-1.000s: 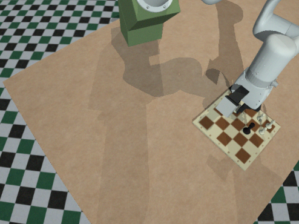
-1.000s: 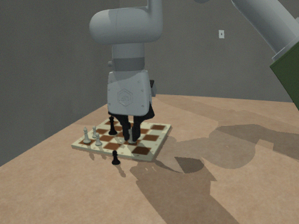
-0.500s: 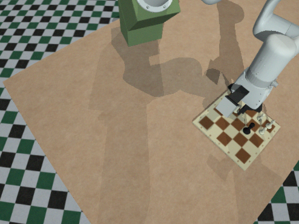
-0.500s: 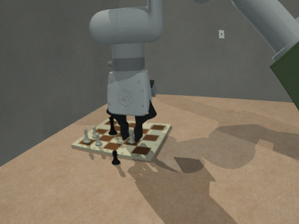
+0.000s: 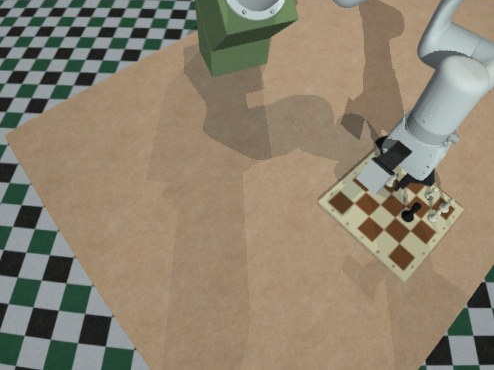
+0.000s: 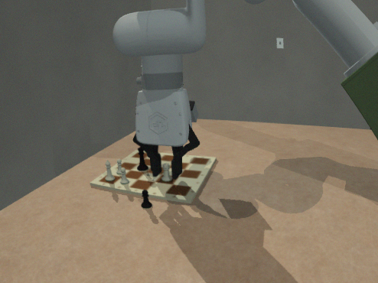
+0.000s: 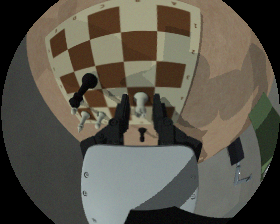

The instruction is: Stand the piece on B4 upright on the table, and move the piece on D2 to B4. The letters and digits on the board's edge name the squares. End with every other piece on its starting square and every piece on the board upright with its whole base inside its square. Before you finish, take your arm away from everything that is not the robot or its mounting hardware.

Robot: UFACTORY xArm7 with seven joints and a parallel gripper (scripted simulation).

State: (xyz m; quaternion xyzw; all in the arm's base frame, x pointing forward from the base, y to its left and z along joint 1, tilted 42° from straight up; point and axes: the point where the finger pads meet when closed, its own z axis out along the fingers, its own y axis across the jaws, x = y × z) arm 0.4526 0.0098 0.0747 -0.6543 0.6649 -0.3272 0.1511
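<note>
Now: hand 1 cm above the white rook-like piece. The rest, counted from my hand: chessboard: 4 cm to the right, 3 cm below, 3 cm ahead; black piece: 7 cm ahead, 4 cm to the right; black pawn: 10 cm to the left, 2 cm below, 1 cm ahead.
</note>
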